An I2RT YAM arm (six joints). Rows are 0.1 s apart.
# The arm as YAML. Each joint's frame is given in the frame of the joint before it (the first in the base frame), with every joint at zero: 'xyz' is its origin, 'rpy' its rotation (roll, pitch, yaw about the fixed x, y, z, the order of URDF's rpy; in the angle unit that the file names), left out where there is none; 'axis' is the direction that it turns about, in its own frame. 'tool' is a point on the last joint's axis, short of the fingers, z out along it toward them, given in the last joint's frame.
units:
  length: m
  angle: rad
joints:
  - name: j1
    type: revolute
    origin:
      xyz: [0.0, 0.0, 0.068]
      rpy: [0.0, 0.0, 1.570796]
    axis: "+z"
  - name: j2
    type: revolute
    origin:
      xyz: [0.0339, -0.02, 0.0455]
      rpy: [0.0, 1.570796, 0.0]
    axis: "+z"
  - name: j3
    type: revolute
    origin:
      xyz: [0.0, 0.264, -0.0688]
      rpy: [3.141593, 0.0, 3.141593]
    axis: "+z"
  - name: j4
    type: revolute
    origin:
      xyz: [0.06, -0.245, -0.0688]
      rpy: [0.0, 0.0, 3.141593]
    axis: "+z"
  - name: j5
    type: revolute
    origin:
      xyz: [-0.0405, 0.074, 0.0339]
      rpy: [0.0, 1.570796, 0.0]
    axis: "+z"
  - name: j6
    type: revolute
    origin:
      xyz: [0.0, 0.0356, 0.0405]
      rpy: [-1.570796, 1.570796, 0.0]
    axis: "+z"
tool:
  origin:
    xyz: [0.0, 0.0, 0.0]
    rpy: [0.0, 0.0, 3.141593]
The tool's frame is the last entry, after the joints.
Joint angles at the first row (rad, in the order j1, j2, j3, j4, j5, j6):
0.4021, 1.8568, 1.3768, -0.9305, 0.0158, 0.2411
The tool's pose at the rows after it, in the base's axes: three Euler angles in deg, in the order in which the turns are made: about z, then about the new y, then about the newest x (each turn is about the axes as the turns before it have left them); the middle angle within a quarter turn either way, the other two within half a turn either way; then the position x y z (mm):
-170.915, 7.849, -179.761, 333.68, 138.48, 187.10
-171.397, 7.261, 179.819, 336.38, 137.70, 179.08
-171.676, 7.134, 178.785, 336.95, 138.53, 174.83
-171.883, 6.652, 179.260, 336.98, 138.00, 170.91
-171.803, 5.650, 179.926, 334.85, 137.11, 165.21
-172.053, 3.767, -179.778, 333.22, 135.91, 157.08
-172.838, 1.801, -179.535, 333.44, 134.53, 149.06
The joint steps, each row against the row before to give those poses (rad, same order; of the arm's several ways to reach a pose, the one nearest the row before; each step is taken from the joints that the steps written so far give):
-0.0051, 0.0376, 0.0042, 0.0053, 0.0205, -0.0048
-0.0058, 0.0197, -0.0059, 0.0173, -0.0092, 0.0029
-0.0002, 0.0072, -0.0080, 0.0171, -0.0175, 0.0046
-0.0008, 0.0078, -0.0049, 0.0026, 0.0064, 0.0031
0.0007, 0.0064, -0.0142, 0.0008, 0.0069, -0.0002
-0.0016, 0.0163, -0.0101, -0.0067, -0.0029, 0.0034
-0.0042, 0.0233, -0.0002, -0.0109, -0.0041, 0.0099

